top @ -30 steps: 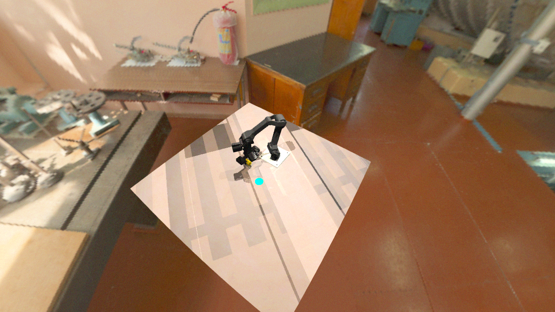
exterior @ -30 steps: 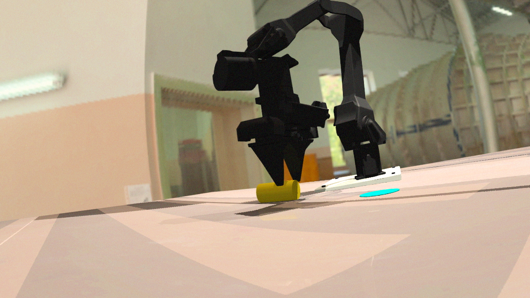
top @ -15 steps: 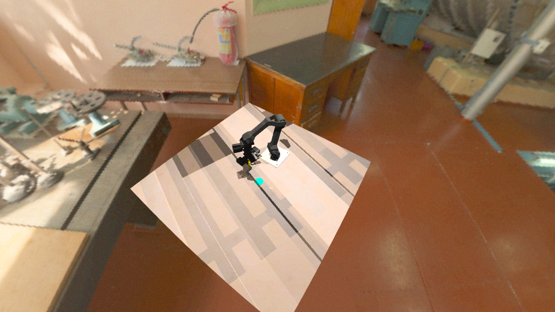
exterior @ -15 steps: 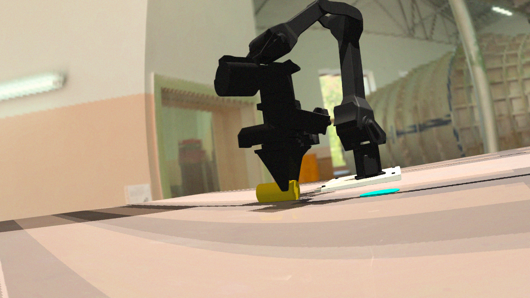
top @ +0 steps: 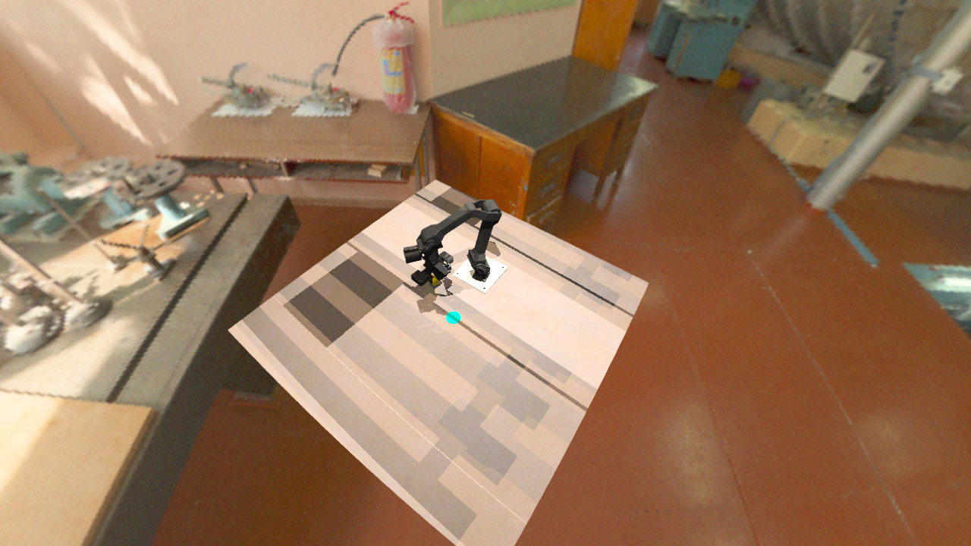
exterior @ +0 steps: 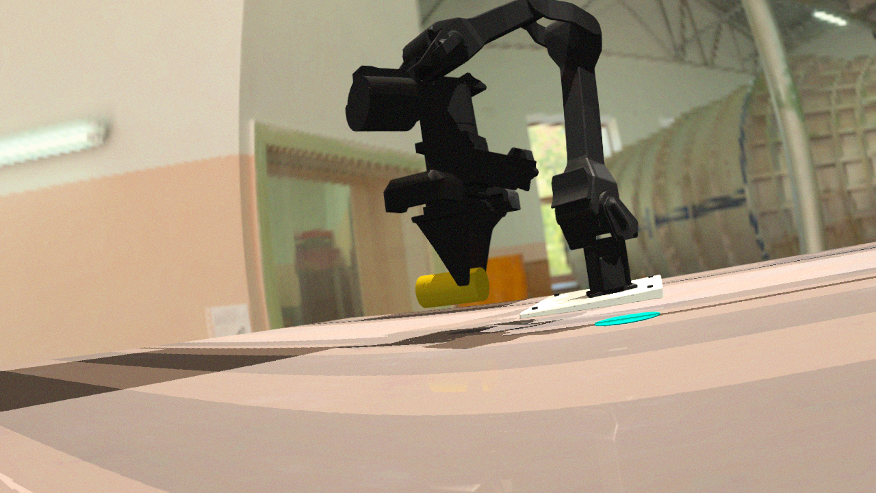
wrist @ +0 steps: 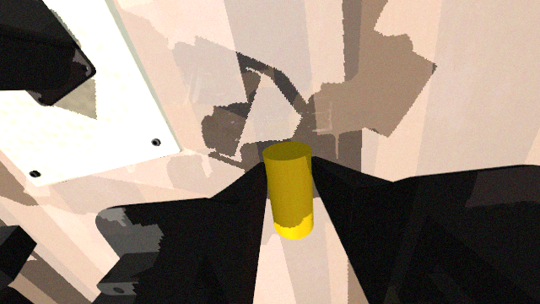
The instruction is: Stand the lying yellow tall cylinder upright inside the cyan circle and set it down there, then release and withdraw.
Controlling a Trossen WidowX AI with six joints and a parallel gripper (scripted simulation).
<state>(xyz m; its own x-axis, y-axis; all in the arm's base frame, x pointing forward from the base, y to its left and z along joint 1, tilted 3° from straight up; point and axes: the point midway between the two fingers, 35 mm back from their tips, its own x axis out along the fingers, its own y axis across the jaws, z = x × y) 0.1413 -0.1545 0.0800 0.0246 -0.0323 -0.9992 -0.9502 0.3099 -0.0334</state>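
Right now the cyan circle is 10 cm ahead of my gripper tip, 14 cm to the left of it and 5 cm below it. Round my gripper tip: yellow cylinder (1 cm behind, 2 cm to the right).
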